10 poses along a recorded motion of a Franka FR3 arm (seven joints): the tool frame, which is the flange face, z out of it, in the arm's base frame.
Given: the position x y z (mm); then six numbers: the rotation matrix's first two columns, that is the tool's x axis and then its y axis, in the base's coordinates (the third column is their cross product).
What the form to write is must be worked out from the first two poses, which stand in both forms.
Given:
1: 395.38 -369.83 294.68 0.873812 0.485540 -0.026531 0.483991 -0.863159 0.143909
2: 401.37 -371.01 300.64 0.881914 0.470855 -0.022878 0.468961 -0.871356 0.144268
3: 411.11 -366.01 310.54 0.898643 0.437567 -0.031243 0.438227 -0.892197 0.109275
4: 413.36 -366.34 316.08 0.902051 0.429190 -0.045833 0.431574 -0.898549 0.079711
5: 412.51 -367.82 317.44 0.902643 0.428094 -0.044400 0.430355 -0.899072 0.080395
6: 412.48 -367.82 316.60 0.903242 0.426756 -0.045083 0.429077 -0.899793 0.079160
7: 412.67 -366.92 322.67 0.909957 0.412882 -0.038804 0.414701 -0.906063 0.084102
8: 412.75 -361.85 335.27 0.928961 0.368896 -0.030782 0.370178 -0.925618 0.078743
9: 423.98 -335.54 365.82 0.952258 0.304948 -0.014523 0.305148 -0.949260 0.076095
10: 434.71 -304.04 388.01 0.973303 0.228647 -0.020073 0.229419 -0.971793 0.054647
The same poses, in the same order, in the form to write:
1: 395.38 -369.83 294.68 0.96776 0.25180 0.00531 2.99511
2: 401.37 -371.01 300.64 0.96987 0.24355 0.00651 2.99558
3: 411.11 -366.01 310.54 0.97425 0.22546 -0.00291 3.02784
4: 413.36 -366.34 316.08 0.97516 0.22110 -0.01356 3.05360
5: 412.51 -367.82 317.44 0.97531 0.22048 -0.01282 3.05326
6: 412.48 -367.82 316.60 0.97546 0.21976 -0.01332 3.05434
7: 412.67 -366.92 322.67 0.97718 0.21216 -0.01006 3.05104
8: 412.75 -361.85 335.27 0.98205 0.18847 -0.00771 3.05836
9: 423.98 -335.54 365.82 0.98797 0.15461 -0.00129 3.06409
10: 434.71 -304.04 388.01 0.99330 0.11538 -0.00682 3.08496
